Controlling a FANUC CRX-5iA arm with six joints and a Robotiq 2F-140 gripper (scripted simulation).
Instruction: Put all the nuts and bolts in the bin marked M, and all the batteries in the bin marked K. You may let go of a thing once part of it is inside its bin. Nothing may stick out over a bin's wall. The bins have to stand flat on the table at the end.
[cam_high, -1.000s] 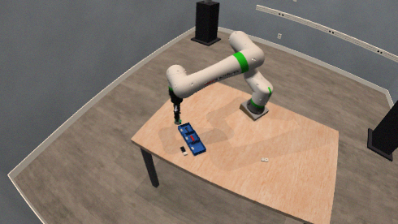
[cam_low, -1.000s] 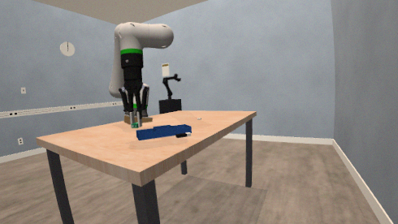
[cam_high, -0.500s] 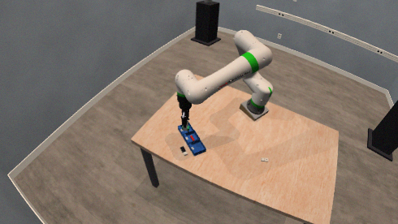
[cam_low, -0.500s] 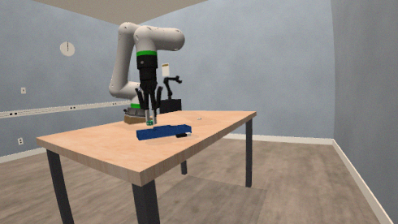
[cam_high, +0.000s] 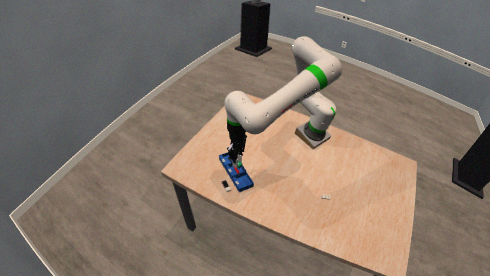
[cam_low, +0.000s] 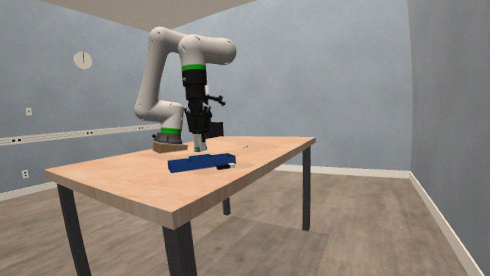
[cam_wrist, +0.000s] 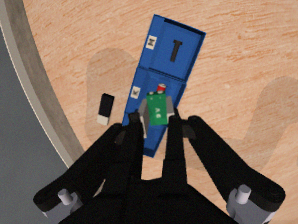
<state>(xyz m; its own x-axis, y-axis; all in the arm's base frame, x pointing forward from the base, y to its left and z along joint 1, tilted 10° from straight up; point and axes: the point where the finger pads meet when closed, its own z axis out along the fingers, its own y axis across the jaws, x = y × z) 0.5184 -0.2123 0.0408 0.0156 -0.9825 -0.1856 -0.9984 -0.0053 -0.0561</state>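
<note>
My hand is 70 mm above the joined blue bins and 10 mm short of it. The rest, counted from my hand: red battery (80 mm below); then green battery (30 mm below, 10 mm to the right); then small dark bolt (80 mm to the right, 80 mm below, 40 mm behind).
</note>
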